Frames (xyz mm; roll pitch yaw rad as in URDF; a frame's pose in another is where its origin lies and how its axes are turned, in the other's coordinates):
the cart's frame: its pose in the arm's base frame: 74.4 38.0 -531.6 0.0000 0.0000 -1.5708
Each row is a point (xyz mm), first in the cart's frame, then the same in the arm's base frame.
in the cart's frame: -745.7 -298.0 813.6
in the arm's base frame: -223.6 783.7 282.0
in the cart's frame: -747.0 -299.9 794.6
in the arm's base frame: -225.5 785.0 263.0
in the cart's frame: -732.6 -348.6 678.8
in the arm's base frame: -274.2 770.6 147.2
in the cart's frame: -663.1 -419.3 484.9
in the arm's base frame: -344.9 701.1 -46.7
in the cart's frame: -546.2 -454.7 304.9
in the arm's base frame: -380.3 584.2 -226.7
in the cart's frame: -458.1 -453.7 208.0
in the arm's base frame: -379.3 496.1 -323.6
